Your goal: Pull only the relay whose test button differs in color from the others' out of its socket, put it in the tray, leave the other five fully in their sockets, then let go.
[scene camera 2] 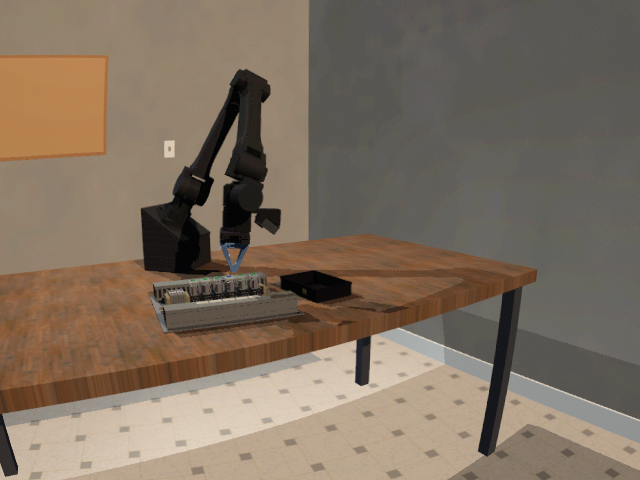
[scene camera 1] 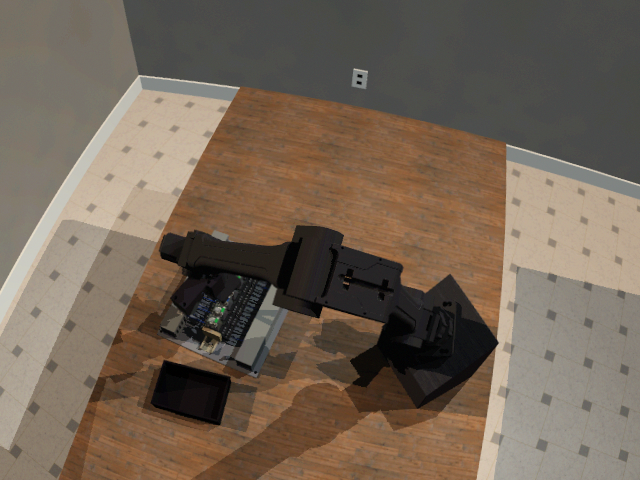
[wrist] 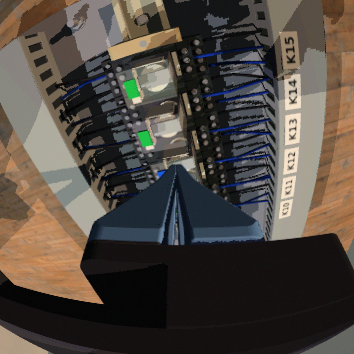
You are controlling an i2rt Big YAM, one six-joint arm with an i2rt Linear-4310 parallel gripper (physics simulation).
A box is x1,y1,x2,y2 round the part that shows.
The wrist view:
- my gripper: [0,164,353,353]
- green-button relay: [130,92,186,153]
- clear-cased relay: [150,129,198,180]
